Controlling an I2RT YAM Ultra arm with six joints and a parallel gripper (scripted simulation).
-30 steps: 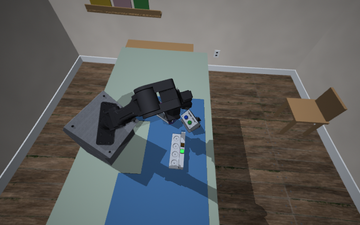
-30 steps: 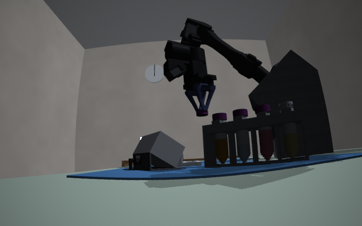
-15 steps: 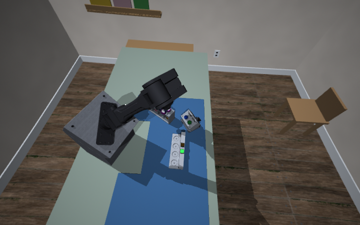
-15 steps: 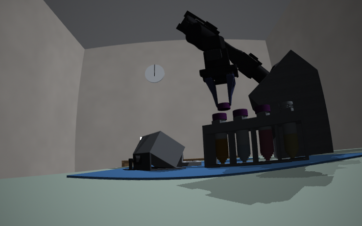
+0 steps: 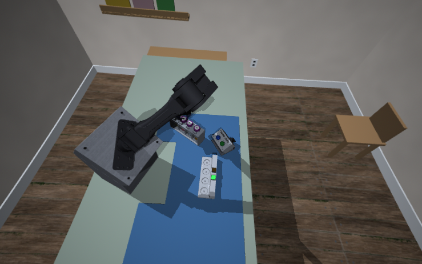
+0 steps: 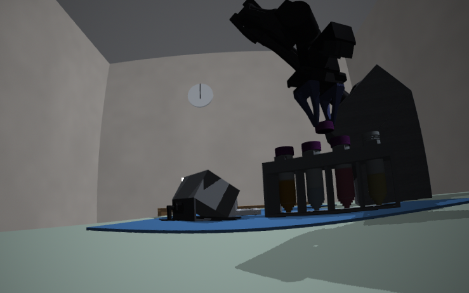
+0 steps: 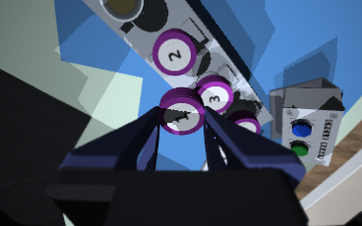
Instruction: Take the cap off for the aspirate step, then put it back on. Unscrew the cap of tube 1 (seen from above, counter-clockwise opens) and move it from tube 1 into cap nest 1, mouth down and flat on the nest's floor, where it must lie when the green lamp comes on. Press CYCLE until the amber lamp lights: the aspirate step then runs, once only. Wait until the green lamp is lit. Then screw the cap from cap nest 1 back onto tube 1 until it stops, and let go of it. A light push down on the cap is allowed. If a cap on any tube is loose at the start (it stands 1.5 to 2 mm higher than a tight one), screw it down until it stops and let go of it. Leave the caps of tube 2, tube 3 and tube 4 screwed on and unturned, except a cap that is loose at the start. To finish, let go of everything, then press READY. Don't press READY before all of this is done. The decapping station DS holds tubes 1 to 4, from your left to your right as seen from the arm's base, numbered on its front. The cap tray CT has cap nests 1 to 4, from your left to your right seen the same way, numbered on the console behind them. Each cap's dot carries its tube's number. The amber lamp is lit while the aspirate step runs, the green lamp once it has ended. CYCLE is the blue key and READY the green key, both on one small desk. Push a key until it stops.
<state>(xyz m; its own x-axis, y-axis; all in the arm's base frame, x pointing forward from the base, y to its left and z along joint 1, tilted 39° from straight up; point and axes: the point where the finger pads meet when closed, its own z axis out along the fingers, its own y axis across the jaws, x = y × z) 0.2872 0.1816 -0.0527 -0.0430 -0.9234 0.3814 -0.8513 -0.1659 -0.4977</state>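
Right now my hand is 7 cm to the right of the threaded neck of tube 1, 4 cm past it and 4 cm above it. Also, from my hand: green ready key: 18 cm ahead, 14 cm to the right, 9 cm below; then key desk: 19 cm ahead, 12 cm to the right, 11 cm below; then blue cycle key: 17 cm ahead, 10 cm to the right, 9 cm below.
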